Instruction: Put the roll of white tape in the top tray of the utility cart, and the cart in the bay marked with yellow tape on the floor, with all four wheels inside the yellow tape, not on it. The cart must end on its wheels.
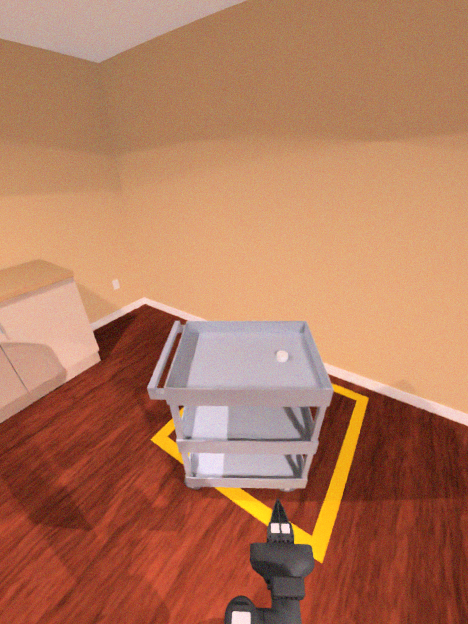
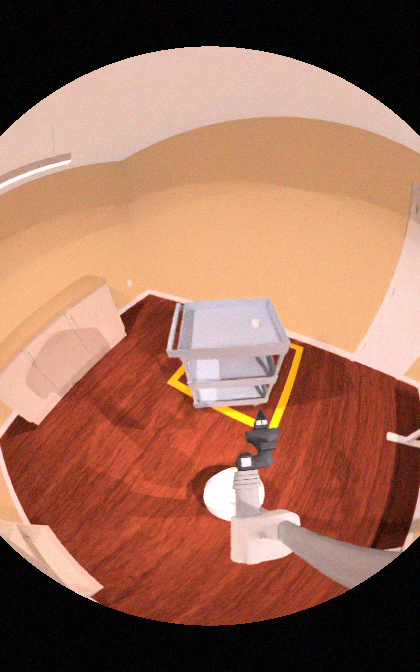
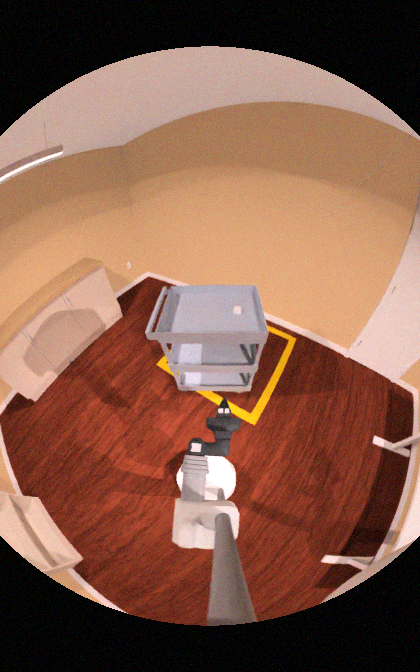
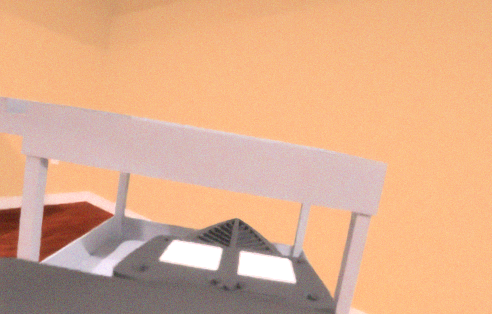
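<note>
The grey utility cart (image 1: 241, 396) (image 2: 235, 350) (image 3: 210, 337) (image 4: 200, 150) stands upright, turned at an angle to the bay of yellow tape (image 1: 341, 468) (image 2: 287, 390) (image 3: 270, 380). Its near left wheel shows outside the near tape strip; its near right wheel is inside the tape. The far wheels are hidden. The roll of white tape (image 1: 282, 356) (image 2: 255, 323) (image 3: 237, 310) lies in the top tray, right of its middle. My gripper (image 1: 278, 504) (image 2: 260, 413) (image 3: 224, 400) (image 4: 234, 240) is shut and empty, below top-tray height at the cart's near side, pointing towards its lower part.
A cabinet (image 1: 45, 322) (image 2: 75, 340) (image 3: 70, 322) stands at the left. Walls run behind the bay and meet in a corner at the back left. White legs (image 2: 400, 439) (image 3: 390, 444) stick out at the right. My round white base (image 2: 220, 492) (image 3: 222, 475) is on the near side of the cart.
</note>
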